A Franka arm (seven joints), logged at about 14 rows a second.
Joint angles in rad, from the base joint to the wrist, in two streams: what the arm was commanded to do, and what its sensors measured. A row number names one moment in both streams.
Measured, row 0:
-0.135 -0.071 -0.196 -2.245 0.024 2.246 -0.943
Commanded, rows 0 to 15:
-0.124 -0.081 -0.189 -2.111 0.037 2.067 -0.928
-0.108 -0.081 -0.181 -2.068 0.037 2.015 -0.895
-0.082 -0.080 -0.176 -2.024 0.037 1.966 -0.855
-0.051 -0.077 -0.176 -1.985 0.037 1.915 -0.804
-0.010 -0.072 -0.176 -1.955 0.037 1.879 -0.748
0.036 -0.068 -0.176 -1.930 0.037 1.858 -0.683
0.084 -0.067 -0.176 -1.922 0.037 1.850 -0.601
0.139 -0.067 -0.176 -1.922 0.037 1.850 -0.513
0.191 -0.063 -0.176 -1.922 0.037 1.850 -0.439
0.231 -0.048 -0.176 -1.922 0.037 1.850 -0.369
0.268 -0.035 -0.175 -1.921 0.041 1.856 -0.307
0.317 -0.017 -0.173 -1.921 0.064 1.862 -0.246
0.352 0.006 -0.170 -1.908 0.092 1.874 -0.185
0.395 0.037 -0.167 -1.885 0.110 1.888 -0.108
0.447 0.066 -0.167 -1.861 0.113 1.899 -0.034
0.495 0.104 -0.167 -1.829 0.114 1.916 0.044
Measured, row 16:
0.424 0.021 -0.159 -1.922 0.094 1.909 -0.074
